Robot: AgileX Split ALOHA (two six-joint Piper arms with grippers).
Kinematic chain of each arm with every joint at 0, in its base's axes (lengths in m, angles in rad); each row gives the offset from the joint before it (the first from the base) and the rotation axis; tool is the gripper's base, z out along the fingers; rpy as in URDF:
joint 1: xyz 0 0 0.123 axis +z
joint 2: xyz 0 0 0 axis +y
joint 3: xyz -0.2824 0 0.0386 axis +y
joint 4: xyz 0.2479 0 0.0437 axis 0.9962 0 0.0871
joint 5: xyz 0 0 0 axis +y
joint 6: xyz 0.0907 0 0.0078 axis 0.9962 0 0.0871
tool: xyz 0 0 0 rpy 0 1.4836 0
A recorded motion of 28 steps. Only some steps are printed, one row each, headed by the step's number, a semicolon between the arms.
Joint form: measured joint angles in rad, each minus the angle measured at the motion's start. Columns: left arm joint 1, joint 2, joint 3, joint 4, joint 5, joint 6; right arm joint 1, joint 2, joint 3, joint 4, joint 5, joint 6.
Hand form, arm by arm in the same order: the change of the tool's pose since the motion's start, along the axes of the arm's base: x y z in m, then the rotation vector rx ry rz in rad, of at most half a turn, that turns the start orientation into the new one. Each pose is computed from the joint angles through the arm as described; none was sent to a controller.
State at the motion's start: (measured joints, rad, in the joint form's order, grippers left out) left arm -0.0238 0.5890 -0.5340 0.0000 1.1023 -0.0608; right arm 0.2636 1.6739 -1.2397 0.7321 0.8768 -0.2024
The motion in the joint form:
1: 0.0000 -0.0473 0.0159 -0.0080 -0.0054 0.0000; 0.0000 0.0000 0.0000 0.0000 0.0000 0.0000
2: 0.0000 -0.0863 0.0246 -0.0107 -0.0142 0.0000; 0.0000 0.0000 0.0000 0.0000 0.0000 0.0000
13: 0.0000 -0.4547 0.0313 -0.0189 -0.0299 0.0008; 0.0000 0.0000 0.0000 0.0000 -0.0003 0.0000
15: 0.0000 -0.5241 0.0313 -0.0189 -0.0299 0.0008; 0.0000 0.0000 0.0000 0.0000 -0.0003 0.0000
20: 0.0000 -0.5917 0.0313 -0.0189 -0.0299 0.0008; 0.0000 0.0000 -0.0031 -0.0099 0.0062 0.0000
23: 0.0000 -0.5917 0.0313 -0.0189 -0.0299 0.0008; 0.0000 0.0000 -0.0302 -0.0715 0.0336 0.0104
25: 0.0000 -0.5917 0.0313 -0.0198 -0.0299 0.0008; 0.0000 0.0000 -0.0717 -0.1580 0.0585 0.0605
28: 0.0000 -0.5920 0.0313 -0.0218 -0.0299 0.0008; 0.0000 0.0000 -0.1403 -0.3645 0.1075 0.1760
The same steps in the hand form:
1: -0.0069 -0.0005 -0.0008 -0.0089 -0.0366 -0.0004; 0.0000 0.0000 0.0000 0.0000 0.0000 0.0000
2: -0.0119 -0.0006 -0.0002 -0.0125 -0.0756 -0.0006; 0.0000 0.0000 0.0000 0.0000 0.0000 0.0000
13: -0.0651 0.0000 0.0143 -0.0288 -0.4527 -0.0049; 0.0000 0.0000 0.0000 0.0000 -0.0002 -0.0002
15: -0.0758 0.0003 0.0150 -0.0303 -0.5221 -0.0056; 0.0000 0.0000 0.0000 0.0000 -0.0002 -0.0002
20: -0.0862 0.0005 0.0149 -0.0318 -0.5897 -0.0062; -0.0002 -0.0003 0.0003 -0.0080 -0.0006 0.0072
23: -0.0862 0.0005 0.0149 -0.0318 -0.5897 -0.0062; 0.0009 -0.0025 0.0048 -0.0547 -0.0139 0.0357
25: -0.0862 0.0005 0.0149 -0.0327 -0.5897 -0.0065; 0.0040 -0.0062 0.0124 -0.1125 -0.0264 0.0347
28: -0.0863 0.0003 0.0149 -0.0346 -0.5899 -0.0071; 0.0093 -0.0177 0.0238 -0.2635 -0.0440 0.0085

